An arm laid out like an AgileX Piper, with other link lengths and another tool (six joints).
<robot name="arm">
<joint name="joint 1" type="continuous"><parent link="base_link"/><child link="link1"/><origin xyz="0 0 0.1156" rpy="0 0 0"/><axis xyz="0 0 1"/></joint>
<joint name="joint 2" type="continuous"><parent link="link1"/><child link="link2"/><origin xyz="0 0 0" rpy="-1.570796 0 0"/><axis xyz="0 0 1"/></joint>
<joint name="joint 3" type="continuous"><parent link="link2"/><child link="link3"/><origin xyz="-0.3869 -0.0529 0" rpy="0 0 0"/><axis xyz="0 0 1"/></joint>
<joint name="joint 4" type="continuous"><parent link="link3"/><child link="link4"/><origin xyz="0.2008 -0.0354 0" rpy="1.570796 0 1.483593"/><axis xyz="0 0 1"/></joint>
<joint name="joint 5" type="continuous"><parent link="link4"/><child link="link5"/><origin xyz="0 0 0" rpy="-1.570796 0 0"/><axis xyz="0 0 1"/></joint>
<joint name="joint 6" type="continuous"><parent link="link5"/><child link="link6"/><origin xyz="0 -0.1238 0" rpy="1.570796 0 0"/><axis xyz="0 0 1"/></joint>
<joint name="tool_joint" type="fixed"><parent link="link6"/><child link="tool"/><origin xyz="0.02 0.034 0.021" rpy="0 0.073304 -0.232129"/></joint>
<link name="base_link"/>
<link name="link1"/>
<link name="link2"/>
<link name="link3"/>
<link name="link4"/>
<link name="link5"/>
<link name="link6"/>
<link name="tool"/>
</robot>
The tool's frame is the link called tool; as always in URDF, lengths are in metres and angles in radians. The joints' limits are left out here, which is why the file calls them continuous.
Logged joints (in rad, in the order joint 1, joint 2, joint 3, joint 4, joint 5, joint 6), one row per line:
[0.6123 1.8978 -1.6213 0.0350 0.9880 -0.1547]
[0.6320 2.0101 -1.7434 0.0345 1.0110 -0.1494]
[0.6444 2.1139 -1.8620 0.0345 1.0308 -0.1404]
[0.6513 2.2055 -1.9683 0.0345 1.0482 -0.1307]
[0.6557 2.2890 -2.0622 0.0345 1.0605 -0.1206]
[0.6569 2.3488 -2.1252 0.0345 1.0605 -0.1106]
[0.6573 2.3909 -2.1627 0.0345 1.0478 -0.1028]
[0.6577 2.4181 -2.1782 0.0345 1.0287 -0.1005]
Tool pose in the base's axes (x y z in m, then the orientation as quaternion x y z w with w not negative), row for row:
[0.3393 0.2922 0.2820 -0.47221 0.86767 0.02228 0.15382]
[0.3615 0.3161 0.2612 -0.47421 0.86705 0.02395 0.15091]
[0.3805 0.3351 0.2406 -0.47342 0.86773 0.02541 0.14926]
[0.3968 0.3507 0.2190 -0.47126 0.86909 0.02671 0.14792]
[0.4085 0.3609 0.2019 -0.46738 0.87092 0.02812 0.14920]
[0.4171 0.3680 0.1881 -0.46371 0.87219 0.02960 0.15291]
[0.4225 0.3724 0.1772 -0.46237 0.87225 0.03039 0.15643]
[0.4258 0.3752 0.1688 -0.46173 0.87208 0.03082 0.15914]
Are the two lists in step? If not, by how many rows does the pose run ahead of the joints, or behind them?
The pose runs 1 row ahead of the joints: the pose in row i belongs to the joints in row i + 1.
